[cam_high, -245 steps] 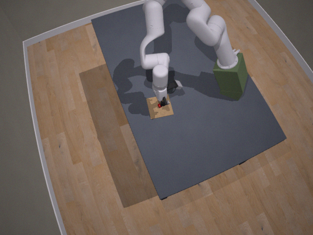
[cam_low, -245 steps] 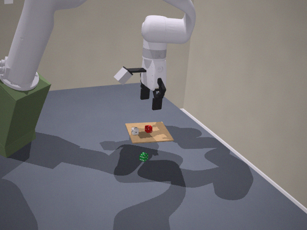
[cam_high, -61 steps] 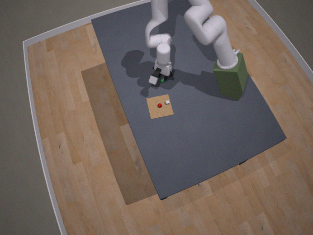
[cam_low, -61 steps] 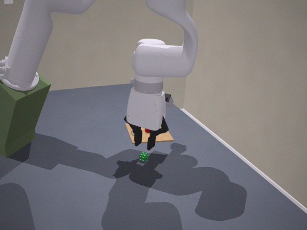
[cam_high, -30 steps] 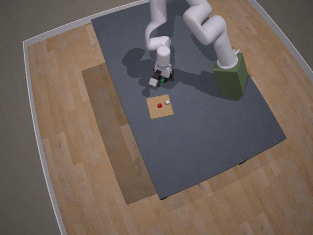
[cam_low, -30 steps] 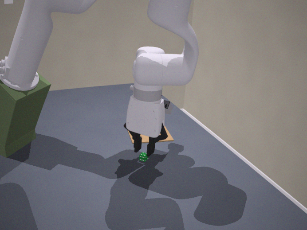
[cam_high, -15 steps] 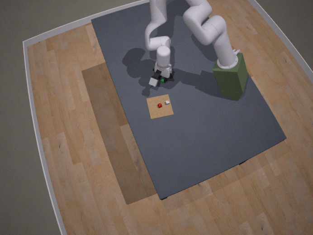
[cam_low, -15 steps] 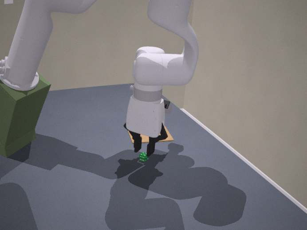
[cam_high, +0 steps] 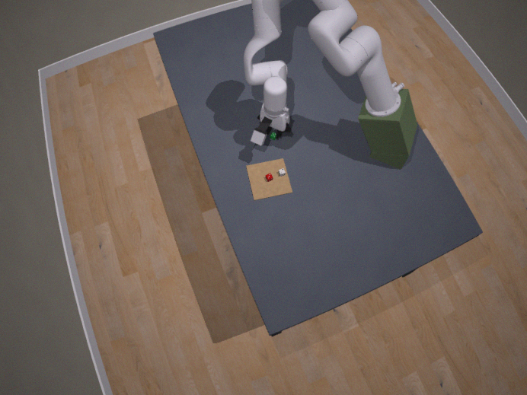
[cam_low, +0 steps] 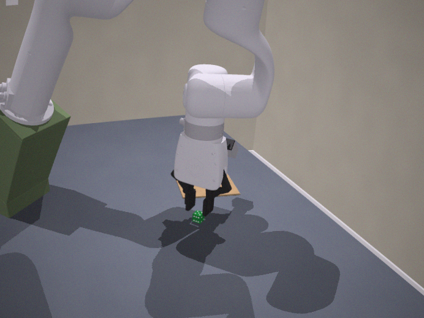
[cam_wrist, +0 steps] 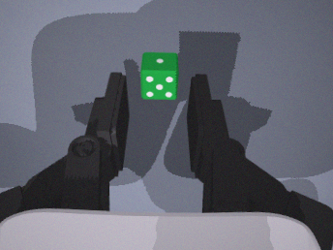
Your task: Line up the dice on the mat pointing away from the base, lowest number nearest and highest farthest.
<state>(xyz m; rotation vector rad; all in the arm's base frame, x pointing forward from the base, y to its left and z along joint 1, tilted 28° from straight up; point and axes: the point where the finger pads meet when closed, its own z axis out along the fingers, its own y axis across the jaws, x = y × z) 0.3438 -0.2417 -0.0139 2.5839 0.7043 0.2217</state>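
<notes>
My gripper is now 40 mm above the green die. The rest, counted from my hand: mat (120 mm ahead, 130 mm to the left, 40 mm below); red die (120 mm ahead, 130 mm to the left, 30 mm below); white die (70 mm ahead, 140 mm to the left, 30 mm below).
</notes>
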